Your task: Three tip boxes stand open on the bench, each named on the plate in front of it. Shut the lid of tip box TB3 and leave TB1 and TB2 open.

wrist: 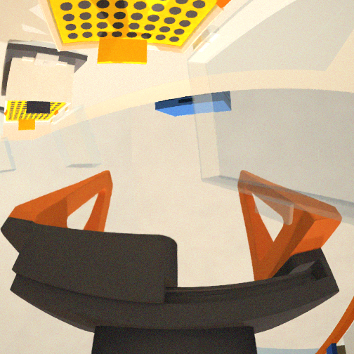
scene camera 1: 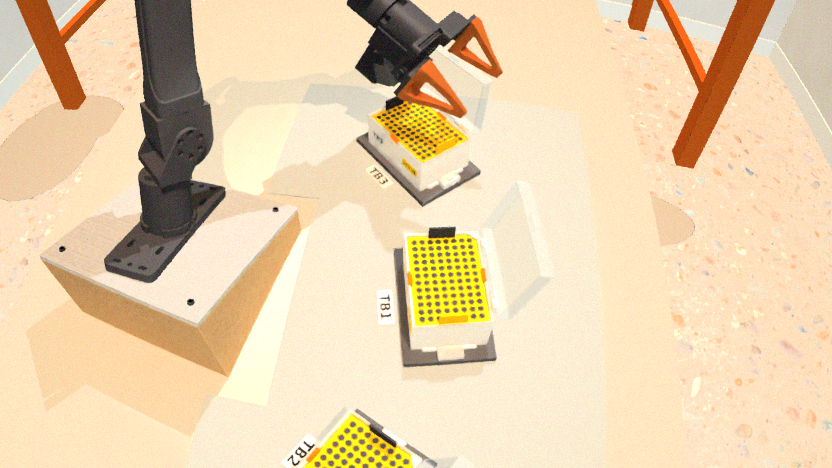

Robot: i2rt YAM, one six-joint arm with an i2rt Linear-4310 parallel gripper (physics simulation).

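Seen in the pictures: gripper, fingertip midpoint: [scene camera 1: 483, 94]; arm's base at its link origin: [scene camera 1: 169, 228].
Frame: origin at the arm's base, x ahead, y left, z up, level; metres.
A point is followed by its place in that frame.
Tip box TB3 [scene camera 1: 401, 156] {x 0.239, y 0.210, z -0.042 m} [wrist: 130, 22] stands open at the back behind its name plate [scene camera 1: 378, 175] {x 0.208, y 0.204, z -0.080 m}, with a yellow tip rack on top. Its clear lid [scene camera 1: 472, 87] {x 0.317, y 0.281, z 0.038 m} [wrist: 280, 135] stands up from the far long side. My gripper [scene camera 1: 482, 94] {x 0.332, y 0.233, z 0.067 m} [wrist: 174, 177] is open and empty, above and behind TB3, at the lid; the lid overlaps one finger in the wrist view, and contact cannot be told. TB1 [scene camera 1: 448, 279] {x 0.329, y 0.021, z -0.025 m} stands in the middle with its clear lid [scene camera 1: 517, 250] {x 0.396, y 0.044, z 0.017 m} up. TB2 [scene camera 1: 360, 445] {x 0.279, y -0.183, z -0.025 m} is partly cut off at the front edge; little of its lid shows.
The arm's base stands on a wooden block [scene camera 1: 250, 256] {x 0.116, y -0.014, z 0.001 m} at the left. Name plates TB1 [scene camera 1: 384, 306] {x 0.262, y 0.004, z -0.080 m} and TB2 [scene camera 1: 299, 451] {x 0.212, y -0.191, z -0.080 m} lie beside their boxes. Orange posts [scene camera 1: 718, 87] [scene camera 1: 52, 52] rise at both sides. A blue block [wrist: 195, 105] shows in the wrist view.
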